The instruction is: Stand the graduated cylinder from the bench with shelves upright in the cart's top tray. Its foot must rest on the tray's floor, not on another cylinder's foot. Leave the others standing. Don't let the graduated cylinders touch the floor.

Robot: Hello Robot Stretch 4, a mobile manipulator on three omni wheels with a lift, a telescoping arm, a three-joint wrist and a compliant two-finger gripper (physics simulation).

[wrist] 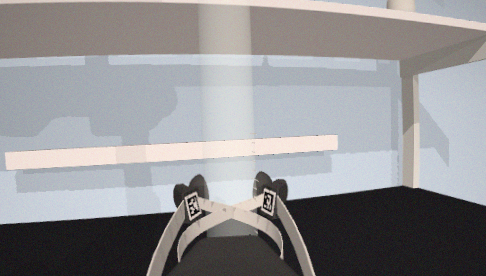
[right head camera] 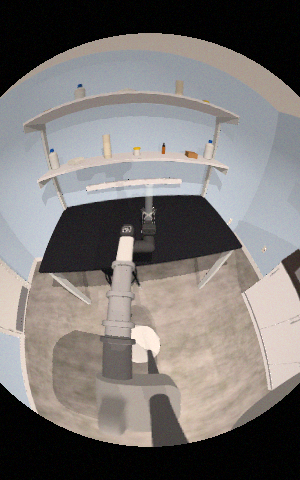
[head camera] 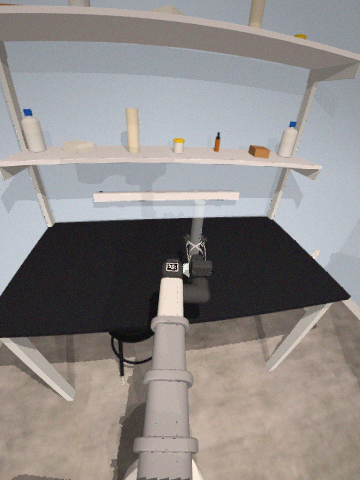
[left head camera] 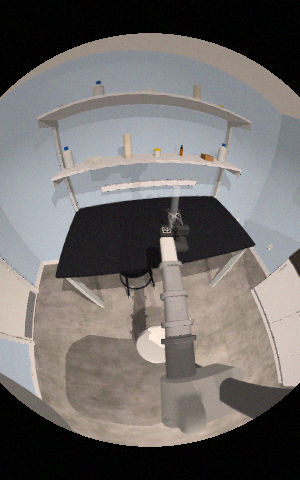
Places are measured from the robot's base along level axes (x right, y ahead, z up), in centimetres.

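Pixels of known places: gripper, fingertip midpoint: [wrist: 230,187] [right head camera: 148,207] [head camera: 194,236] [left head camera: 171,208]; robot's base at its link origin: [right head camera: 139,342] [left head camera: 156,343].
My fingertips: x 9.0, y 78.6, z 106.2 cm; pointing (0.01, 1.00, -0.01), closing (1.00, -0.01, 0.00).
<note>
Ahead of a thing's pixels: the offset from my fingertips to its top centre. Level surfaces: height alone.
A tall, clear graduated cylinder @(dx +0.0, dy -4.0, dz +17.7 cm) [head camera: 198,220] [left head camera: 175,200] [right head camera: 149,199] [wrist: 228,110] is upright over the right half of the black bench top @(dz -17.6 cm) [head camera: 110,260] [left head camera: 110,235] [right head camera: 90,235] [wrist: 375,230]. My gripper [head camera: 196,241] [left head camera: 174,216] [right head camera: 148,213] [wrist: 230,187] is shut on it, with one fingertip pad against each side of its lower part. The foot is hidden behind the gripper and wrist, so whether it touches the bench top cannot be told. The cart and its other cylinders do not show in these views.
The lower shelf [head camera: 160,157] [wrist: 125,30] runs behind and above the cylinder, carrying bottles, a beige roll @(dx -28.7, dy +25.3, dz +45.9 cm) [head camera: 132,131] and small jars. A pale rail [head camera: 165,197] [wrist: 75,156] is on the wall behind. A black stool @(dx -30.2, dy -1.8, dz -53.1 cm) [head camera: 131,336] stands under the bench's front edge.
</note>
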